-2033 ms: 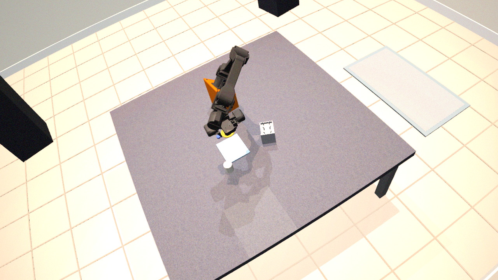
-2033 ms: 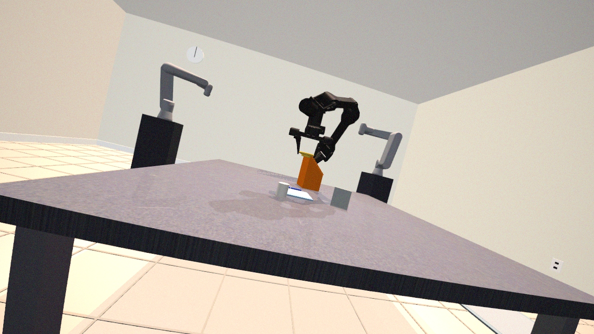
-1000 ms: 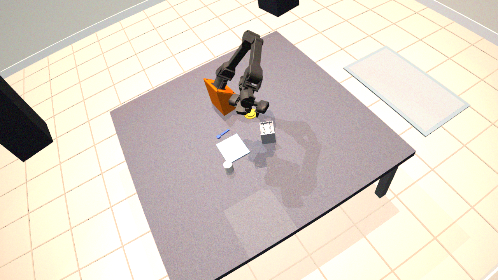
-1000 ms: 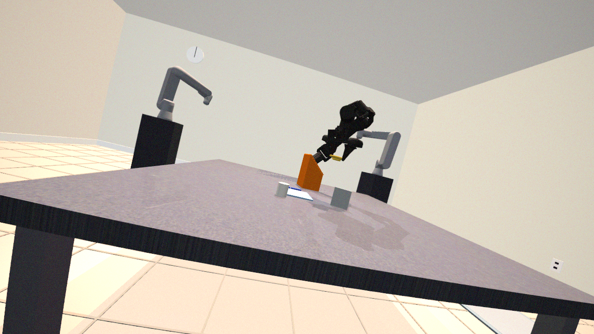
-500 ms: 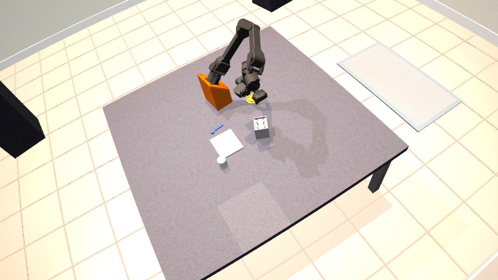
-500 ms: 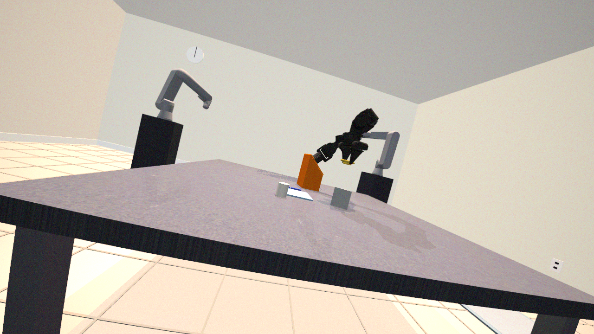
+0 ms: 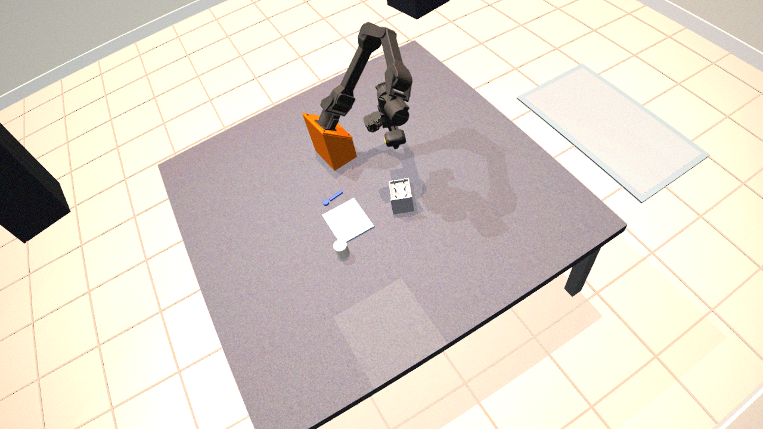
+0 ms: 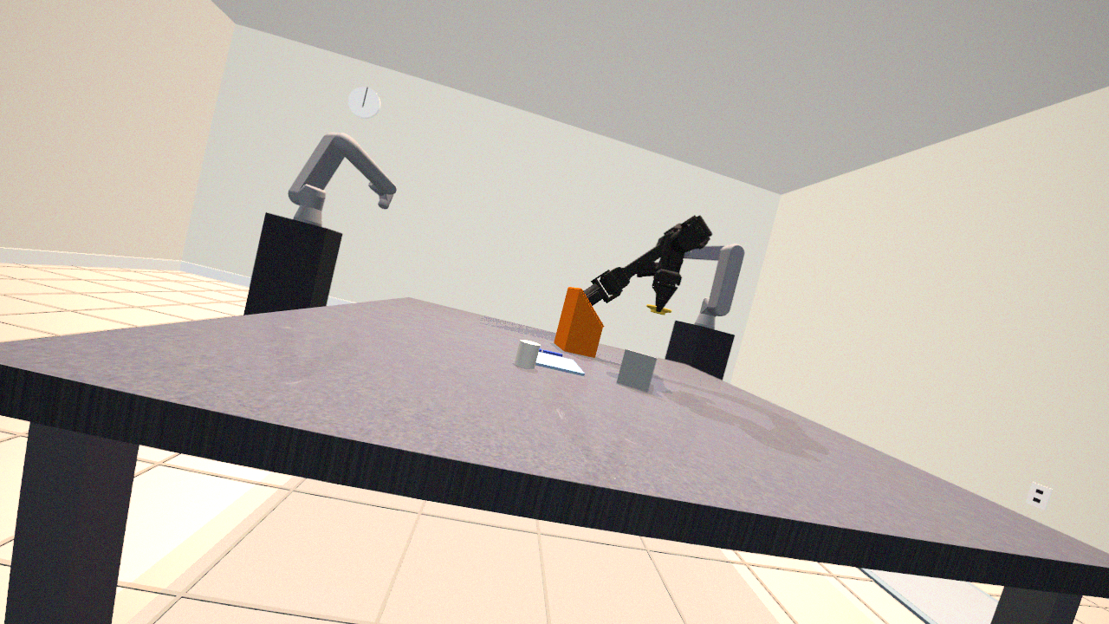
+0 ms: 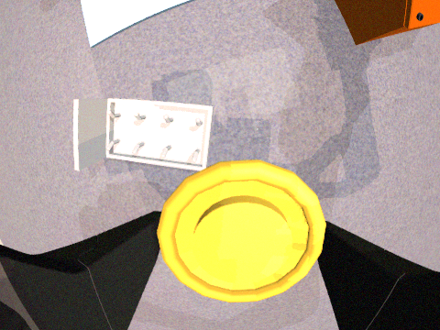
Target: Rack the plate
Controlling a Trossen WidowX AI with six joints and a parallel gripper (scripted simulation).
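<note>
Right now the dish rack is 16 cm below my gripper tip, 8 cm ahead of it and 6 cm to the right of it. From my gripper tip the other things lie so: blue spoon 24 cm to the right, 18 cm below, 10 cm behind; yellow plate 1 cm above; white mat 26 cm to the right, 18 cm below, 2 cm ahead.
</note>
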